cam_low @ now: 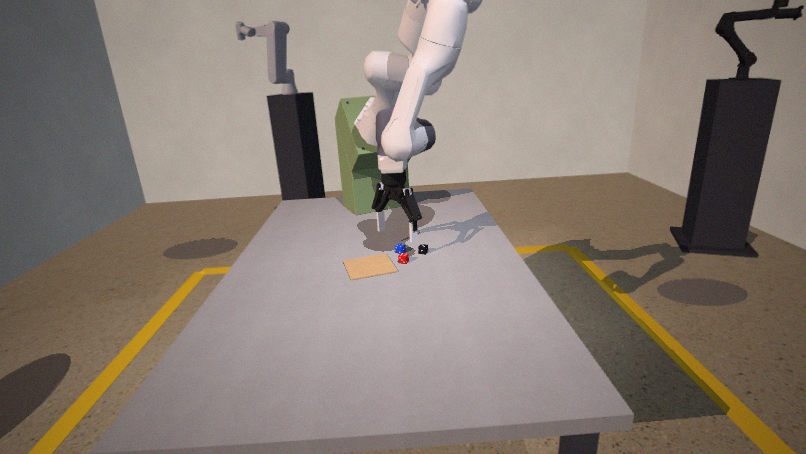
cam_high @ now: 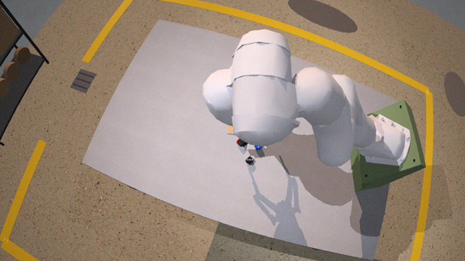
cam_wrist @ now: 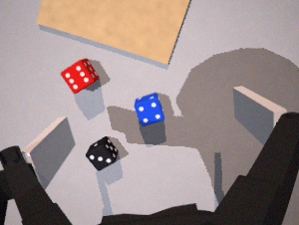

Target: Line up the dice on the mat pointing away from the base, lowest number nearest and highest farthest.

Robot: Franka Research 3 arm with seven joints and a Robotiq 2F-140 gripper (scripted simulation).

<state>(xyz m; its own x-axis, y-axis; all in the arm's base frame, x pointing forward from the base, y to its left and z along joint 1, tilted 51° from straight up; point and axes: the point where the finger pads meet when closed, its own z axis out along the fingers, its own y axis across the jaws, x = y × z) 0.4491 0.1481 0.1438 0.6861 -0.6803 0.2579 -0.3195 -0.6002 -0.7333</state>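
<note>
Right now my hand is 60 mm above the blue die, 10 mm to the right of it and 10 mm past it. The rest, counted from my hand: red die 60 mm below, 60 mm ahead, 40 mm to the left; then tan mat 120 mm ahead, 70 mm below, 50 mm to the right; then black die 80 mm to the left, 60 mm below, 20 mm behind.
</note>
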